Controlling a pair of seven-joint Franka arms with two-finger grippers.
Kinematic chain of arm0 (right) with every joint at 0, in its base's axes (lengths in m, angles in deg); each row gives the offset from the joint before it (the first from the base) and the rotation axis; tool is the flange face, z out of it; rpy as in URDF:
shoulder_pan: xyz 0 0 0.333 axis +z
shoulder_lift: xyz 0 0 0 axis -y
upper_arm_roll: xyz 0 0 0.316 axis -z
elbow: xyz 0.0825 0 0 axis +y
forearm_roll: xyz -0.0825 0 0.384 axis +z
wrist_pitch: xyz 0 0 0 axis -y
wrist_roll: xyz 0.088 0 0 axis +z
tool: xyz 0 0 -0.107 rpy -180 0 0
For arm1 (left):
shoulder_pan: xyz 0 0 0.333 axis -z
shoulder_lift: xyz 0 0 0 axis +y
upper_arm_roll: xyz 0 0 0.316 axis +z
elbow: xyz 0.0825 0 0 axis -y
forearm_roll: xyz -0.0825 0 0.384 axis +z
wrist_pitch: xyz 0 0 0 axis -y
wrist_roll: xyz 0.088 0 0 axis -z
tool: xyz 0 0 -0.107 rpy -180 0 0
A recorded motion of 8 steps. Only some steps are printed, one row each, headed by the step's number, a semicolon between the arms.
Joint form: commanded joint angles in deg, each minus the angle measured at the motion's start. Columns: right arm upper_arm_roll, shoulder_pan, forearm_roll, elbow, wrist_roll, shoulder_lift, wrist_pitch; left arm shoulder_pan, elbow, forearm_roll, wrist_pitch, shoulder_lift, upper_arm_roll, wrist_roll.
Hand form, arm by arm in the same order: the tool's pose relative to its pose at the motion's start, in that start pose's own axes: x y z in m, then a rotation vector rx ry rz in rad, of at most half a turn. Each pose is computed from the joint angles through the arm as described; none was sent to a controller.
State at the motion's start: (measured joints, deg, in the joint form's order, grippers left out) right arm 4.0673 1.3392 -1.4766 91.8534 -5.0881 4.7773 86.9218; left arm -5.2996 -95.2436 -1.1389 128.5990 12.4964 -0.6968 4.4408
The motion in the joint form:
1: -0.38 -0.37 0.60 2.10 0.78 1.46 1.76; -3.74 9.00 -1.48 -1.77 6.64 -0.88 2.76
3: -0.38 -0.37 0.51 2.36 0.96 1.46 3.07; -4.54 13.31 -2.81 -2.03 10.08 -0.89 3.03
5: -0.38 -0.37 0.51 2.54 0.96 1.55 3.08; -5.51 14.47 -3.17 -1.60 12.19 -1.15 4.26
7: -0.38 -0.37 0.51 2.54 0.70 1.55 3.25; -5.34 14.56 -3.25 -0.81 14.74 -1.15 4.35
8: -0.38 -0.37 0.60 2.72 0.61 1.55 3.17; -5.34 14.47 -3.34 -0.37 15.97 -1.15 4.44
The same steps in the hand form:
1: -0.0051 -0.0006 0.0012 0.0131 0.0185 -0.0145; 0.0285 -0.0379 0.0129 -0.0075 0.0131 -0.0165
3: -0.0027 -0.0007 0.0013 0.0130 0.0369 -0.0176; 0.0416 -0.0495 0.0224 -0.0212 0.0265 -0.0389
5: -0.0032 -0.0006 0.0019 0.0130 0.0355 -0.0177; 0.0429 -0.0601 0.0390 -0.0245 0.0190 -0.0353
7: -0.0029 -0.0007 0.0017 0.0133 0.0385 -0.0131; 0.0396 -0.0592 0.0696 -0.0306 -0.0096 -0.0350
8: -0.0031 -0.0008 0.0033 0.0145 0.0338 -0.0116; 0.0369 -0.0596 0.0852 -0.0338 -0.0246 -0.0361

